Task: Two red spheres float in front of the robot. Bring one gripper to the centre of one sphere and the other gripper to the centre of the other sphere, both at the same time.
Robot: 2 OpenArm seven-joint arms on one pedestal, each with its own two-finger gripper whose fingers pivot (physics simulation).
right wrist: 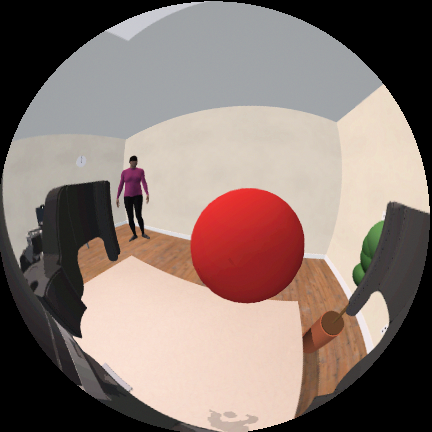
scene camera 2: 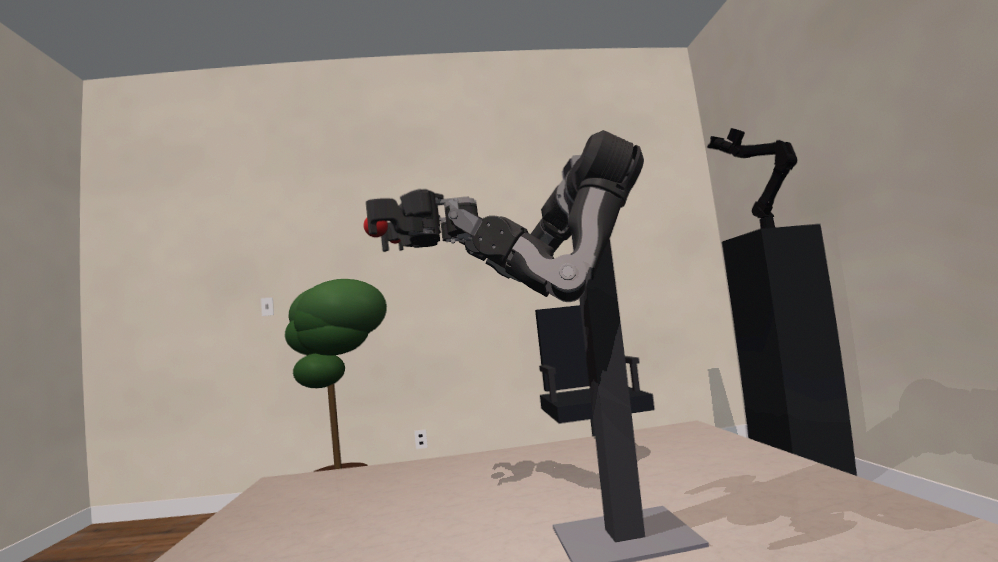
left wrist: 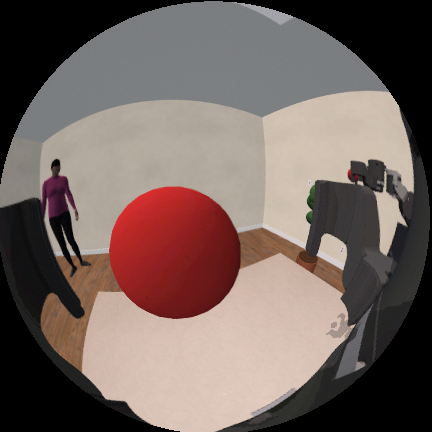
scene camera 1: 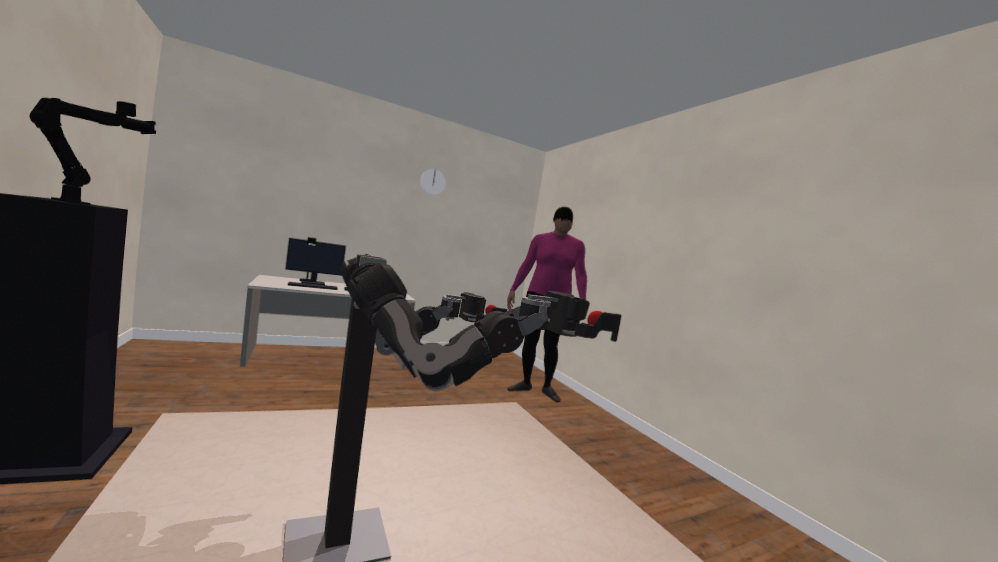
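Note:
One red sphere (scene camera 1: 490, 307) (scene camera 2: 370, 227) (left wrist: 175, 252) floats between the spread fingers of my left gripper (left wrist: 196, 285) (scene camera 2: 379, 235). In the left wrist view its middle is a little left of and above the midpoint between the fingertips. The other red sphere (scene camera 1: 595, 317) (scene camera 2: 395, 241) (right wrist: 247, 245) floats between the spread fingers of my right gripper (right wrist: 233, 286) (scene camera 1: 607, 326). In the right wrist view its middle is a little right of and above that midpoint. Both grippers are open. Fingers partly hide the spheres in both scene views.
A person in a magenta top (scene camera 1: 557, 261) (left wrist: 58, 197) (right wrist: 133, 182) stands beyond the grippers. A desk (scene camera 1: 252, 314) with a monitor, a potted plant (scene camera 2: 335, 314), a chair (scene camera 2: 560, 349) and a black cabinet (scene camera 2: 782, 335) bearing another arm stand around the room.

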